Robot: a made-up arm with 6 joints. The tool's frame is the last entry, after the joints.
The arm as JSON. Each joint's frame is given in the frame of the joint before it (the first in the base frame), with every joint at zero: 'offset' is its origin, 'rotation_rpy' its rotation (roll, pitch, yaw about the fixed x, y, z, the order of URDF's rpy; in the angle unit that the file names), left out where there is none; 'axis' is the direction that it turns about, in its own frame. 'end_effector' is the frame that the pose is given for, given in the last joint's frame.
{
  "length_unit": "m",
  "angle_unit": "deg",
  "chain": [
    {
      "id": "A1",
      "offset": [
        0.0,
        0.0,
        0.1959
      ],
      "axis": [
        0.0,
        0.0,
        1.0
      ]
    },
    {
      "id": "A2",
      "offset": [
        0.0,
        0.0,
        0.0
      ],
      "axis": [
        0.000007,
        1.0,
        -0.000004
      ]
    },
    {
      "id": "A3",
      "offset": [
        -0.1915,
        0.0,
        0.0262
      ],
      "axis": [
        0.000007,
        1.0,
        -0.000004
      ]
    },
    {
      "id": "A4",
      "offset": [
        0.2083,
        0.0,
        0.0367
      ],
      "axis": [
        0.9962,
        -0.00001,
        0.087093
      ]
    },
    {
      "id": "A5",
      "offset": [
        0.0,
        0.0,
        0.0
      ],
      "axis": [
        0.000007,
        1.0,
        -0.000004
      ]
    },
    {
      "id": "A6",
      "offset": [
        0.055,
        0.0,
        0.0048
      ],
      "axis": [
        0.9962,
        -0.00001,
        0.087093
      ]
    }
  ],
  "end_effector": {
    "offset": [
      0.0,
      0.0,
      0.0
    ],
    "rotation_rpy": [
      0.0,
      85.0,
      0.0
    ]
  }
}
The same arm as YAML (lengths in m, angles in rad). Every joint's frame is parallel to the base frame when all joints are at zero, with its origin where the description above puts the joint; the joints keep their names.
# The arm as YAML. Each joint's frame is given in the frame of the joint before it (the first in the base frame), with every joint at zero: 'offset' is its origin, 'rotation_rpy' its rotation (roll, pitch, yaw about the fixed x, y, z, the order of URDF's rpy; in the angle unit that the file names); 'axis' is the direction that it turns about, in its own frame. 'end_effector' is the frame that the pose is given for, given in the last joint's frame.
length_unit: m
angle_unit: rad
chain:
  - id: A1
    offset: [0.0, 0.0, 0.1959]
    rotation_rpy: [0.0, 0.0, 0.0]
    axis: "+z"
  - id: A2
    offset: [0.0, 0.0, 0.0]
    rotation_rpy: [0.0, 0.0, 0.0]
    axis: "+y"
  - id: A3
    offset: [-0.1915, 0.0, 0.0262]
    rotation_rpy: [0.0, 0.0, 0.0]
    axis: "+y"
  - id: A4
    offset: [0.2083, 0.0, 0.0367]
    rotation_rpy: [0.0, 0.0, 0.0]
    axis: [0.9962, 0.0, 0.0871]
  - id: A5
    offset: [0.0, 0.0, 0.0]
    rotation_rpy: [0.0, 0.0, 0.0]
    axis: "+y"
  - id: A6
    offset: [0.055, 0.0, 0.0048]
    rotation_rpy: [0.0, 0.0, 0.0]
    axis: [0.9962, 0.0, 0.0871]
end_effector:
  offset: [0.0, 0.0, 0.0]
  rotation_rpy: [0.0, 1.4835, 0.0]

